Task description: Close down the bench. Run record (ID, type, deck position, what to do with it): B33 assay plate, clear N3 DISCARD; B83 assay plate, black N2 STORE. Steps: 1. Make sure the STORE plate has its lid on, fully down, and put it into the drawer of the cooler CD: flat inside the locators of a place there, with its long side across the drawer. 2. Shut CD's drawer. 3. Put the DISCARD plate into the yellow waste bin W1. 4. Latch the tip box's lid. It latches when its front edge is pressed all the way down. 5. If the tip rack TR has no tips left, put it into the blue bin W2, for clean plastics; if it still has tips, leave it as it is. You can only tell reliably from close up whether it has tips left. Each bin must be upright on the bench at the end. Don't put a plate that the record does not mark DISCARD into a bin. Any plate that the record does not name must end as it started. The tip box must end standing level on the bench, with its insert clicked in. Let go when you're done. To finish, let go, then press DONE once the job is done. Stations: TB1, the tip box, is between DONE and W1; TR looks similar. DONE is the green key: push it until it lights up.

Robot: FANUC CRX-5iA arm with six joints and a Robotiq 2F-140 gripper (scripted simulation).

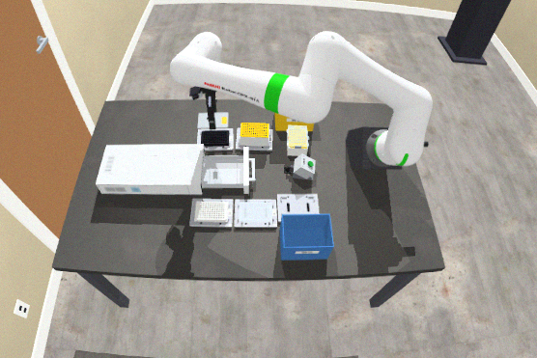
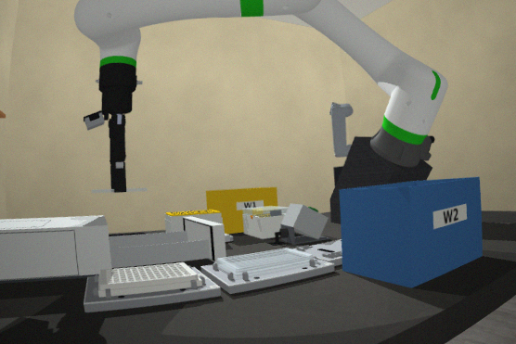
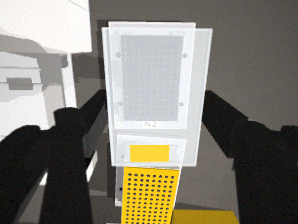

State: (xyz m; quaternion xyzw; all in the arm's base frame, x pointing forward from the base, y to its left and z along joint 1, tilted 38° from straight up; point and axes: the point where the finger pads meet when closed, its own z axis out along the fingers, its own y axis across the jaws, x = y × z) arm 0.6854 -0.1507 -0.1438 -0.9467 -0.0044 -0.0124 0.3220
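My gripper is now 140 mm above the black assay plate. The rest, counted from my hand: white deck nest (150 mm below); then tip rack TR (190 mm behind, 100 mm below); then translucent plate lid (20 mm below).
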